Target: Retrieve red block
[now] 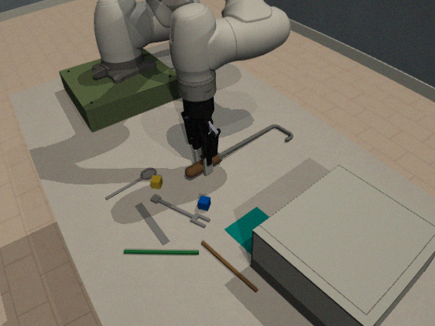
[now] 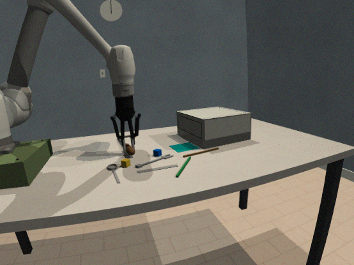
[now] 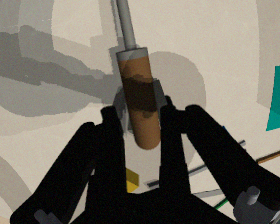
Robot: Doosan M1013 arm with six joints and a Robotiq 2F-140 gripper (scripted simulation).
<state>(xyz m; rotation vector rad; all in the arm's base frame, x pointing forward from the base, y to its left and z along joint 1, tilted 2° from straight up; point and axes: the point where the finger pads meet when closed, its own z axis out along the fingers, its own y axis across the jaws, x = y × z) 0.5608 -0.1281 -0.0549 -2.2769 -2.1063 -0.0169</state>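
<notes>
My hand is 10 cm short of the blue cube, 9 cm to the left of it and 3 cm above it. From my hand the other things lie so: grey forked tool 15 cm to the right, 6 cm ahead, 3 cm below; then yellow cube 13 cm to the right, 5 cm behind, 3 cm below; then grey spoon-like tool 15 cm to the right, 11 cm behind, 3 cm below.
</notes>
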